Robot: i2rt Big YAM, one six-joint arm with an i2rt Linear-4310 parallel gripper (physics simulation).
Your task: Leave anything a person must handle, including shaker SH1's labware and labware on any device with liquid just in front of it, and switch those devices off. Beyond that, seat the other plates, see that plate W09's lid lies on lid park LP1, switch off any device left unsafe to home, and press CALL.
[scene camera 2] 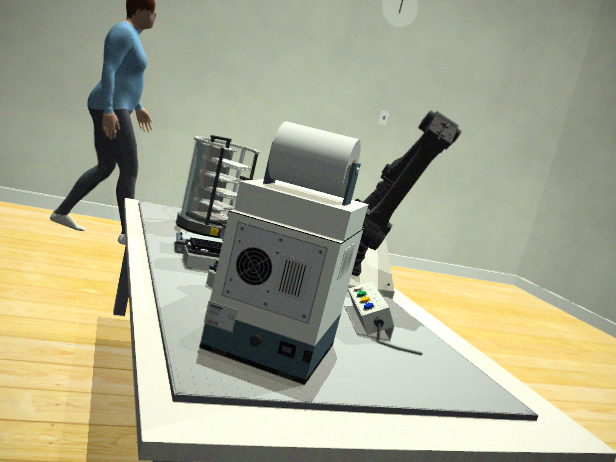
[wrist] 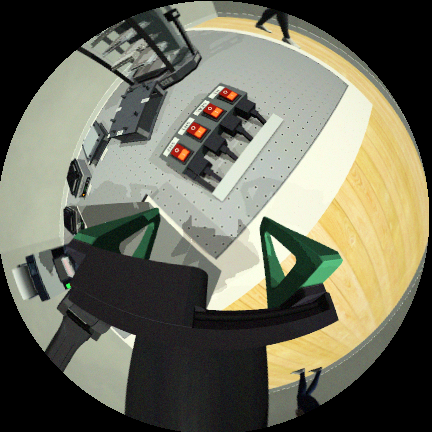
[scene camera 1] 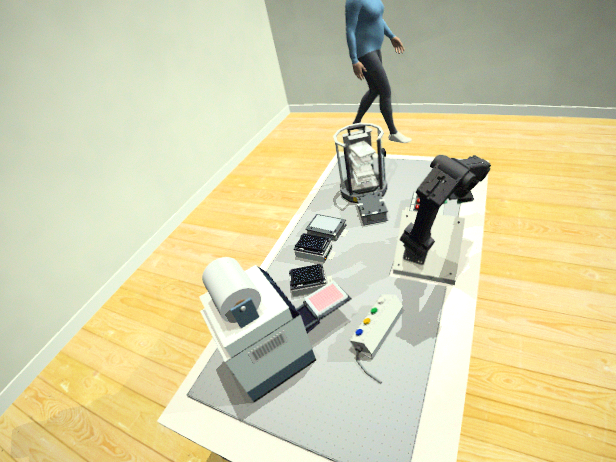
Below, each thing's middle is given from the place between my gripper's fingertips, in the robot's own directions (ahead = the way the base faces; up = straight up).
Now: hand 470 mm short of the plate hotel [scene camera 2: 197,216], 190 mm to the left of it and 30 mm below it. The rest, counted from my hand: pink plate [scene camera 1: 331,294]: 610 mm to the left, 270 mm ahead, 30 mm below.
